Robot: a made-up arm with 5 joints.
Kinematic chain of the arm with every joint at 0, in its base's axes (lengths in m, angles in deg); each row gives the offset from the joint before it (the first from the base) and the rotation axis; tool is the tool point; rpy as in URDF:
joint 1: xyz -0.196 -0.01 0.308 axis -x
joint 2: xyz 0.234 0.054 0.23 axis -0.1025 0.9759 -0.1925
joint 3: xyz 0 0.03 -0.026 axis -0.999 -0.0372 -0.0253
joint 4: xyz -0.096 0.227 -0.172 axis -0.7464 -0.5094 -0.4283
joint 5: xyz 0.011 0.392 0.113 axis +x
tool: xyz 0.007 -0.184 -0.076 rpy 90 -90 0
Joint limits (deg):
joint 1: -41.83..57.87
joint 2: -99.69..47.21
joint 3: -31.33..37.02
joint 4: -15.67..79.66
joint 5: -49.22..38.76
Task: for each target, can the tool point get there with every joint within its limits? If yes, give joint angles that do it. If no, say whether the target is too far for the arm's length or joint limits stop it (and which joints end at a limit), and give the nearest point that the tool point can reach.
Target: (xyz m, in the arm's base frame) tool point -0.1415 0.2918 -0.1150
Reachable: yes | joints 47.50 33.73 8.10 10.99 25.80
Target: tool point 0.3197 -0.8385 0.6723
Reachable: no: joint limits stop it (at a limit: joint 1, joint 2, joint 3, joint 4, joint 5) | nearest point 0.4364 -0.1074 0.8109 | short by 0.753 m
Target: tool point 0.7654 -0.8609 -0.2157
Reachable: no: too far | nearest point 0.2848 -0.1128 -0.0087 | short by 0.913 m
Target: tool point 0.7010 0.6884 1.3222
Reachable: no: too far | nearest point 0.3759 0.3398 0.8160 | short by 0.695 m
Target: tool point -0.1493 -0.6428 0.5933
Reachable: no: joint limits stop it (at a limit: joint 1, joint 3, joint 4, joint 5) | nearest point -0.1236 -0.1751 0.1215 | short by 0.665 m
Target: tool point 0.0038 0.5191 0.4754
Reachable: yes | joints -5.35 -43.01 -5.79 32.91 -22.46
